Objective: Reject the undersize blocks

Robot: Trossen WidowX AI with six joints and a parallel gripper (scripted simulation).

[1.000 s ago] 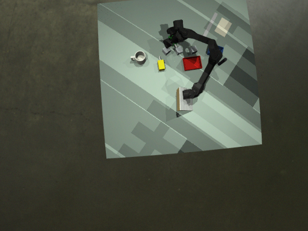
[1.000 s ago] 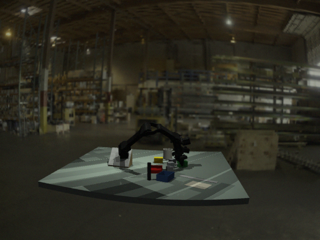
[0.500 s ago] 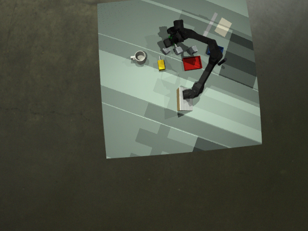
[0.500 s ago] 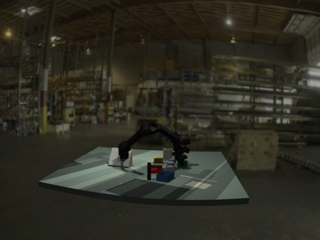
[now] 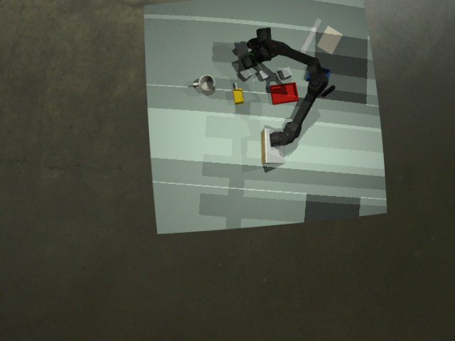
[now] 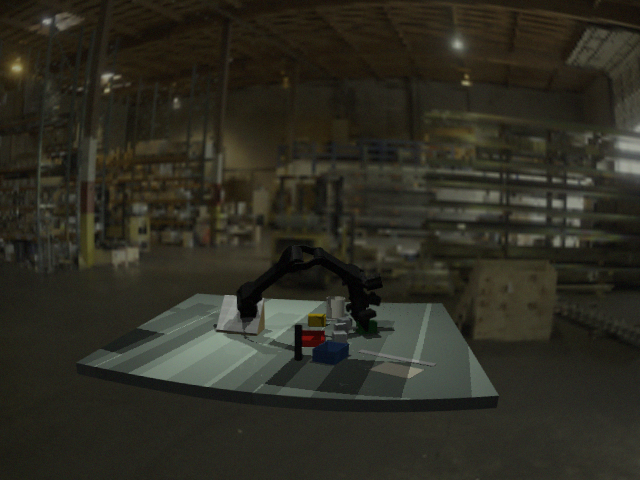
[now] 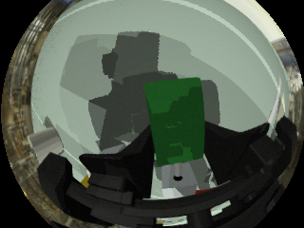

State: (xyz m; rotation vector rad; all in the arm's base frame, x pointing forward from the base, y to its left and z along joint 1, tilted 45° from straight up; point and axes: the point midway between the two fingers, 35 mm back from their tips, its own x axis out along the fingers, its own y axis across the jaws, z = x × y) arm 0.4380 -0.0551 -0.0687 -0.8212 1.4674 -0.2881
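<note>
Now: the steel block 90 mm behind my gripper tip, 30 mm to the right of it and 10 mm above it. Round my gripper tip: red reject tray (200 mm behind, 120 mm to the right, 10 mm below); then yellow block (160 mm behind, 130 mm to the left, 10 mm above); then green GO gauge (20 mm behind, 10 mm to the right, 10 mm above).
</note>
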